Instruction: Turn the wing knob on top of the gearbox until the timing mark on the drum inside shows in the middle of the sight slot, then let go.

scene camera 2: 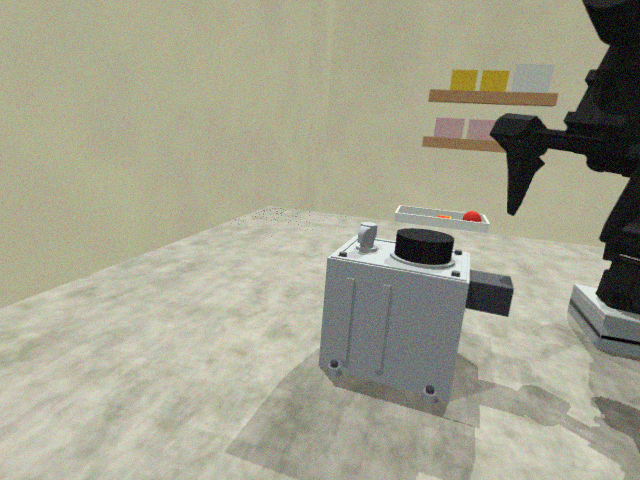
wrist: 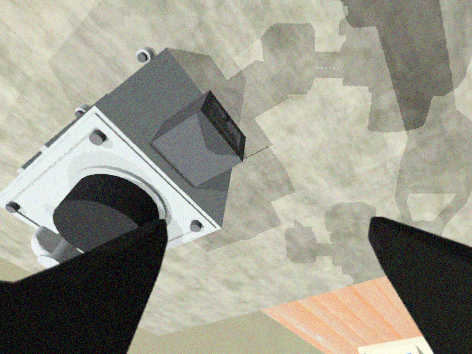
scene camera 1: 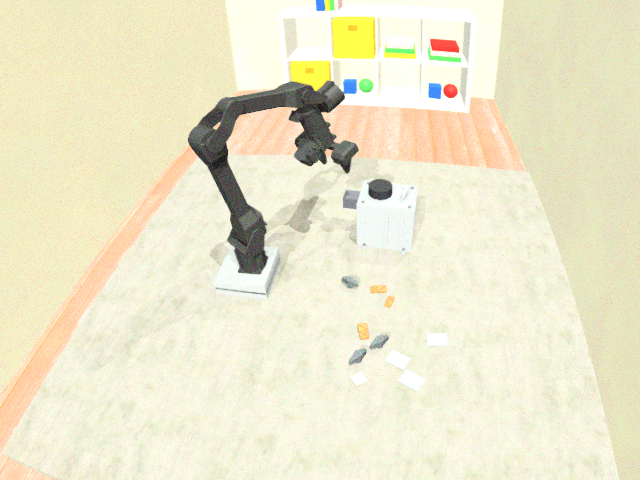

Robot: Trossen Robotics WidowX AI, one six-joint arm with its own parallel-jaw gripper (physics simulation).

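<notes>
The white gearbox stands upright on the mat. Its small grey wing knob stands on top near one end, partly hidden behind a finger in the wrist view. My gripper is open and empty, above and to the side of the gearbox, away from the knob. A dark grey hood sticks out of the gearbox's side; its dark opening shows at a steep slant in the wrist view. I cannot make out the timing mark.
A black round cap stands on the gearbox top beside the knob. Grey stones, orange pieces and white squares lie on the mat. A white tray with a red ball stands beyond the gearbox.
</notes>
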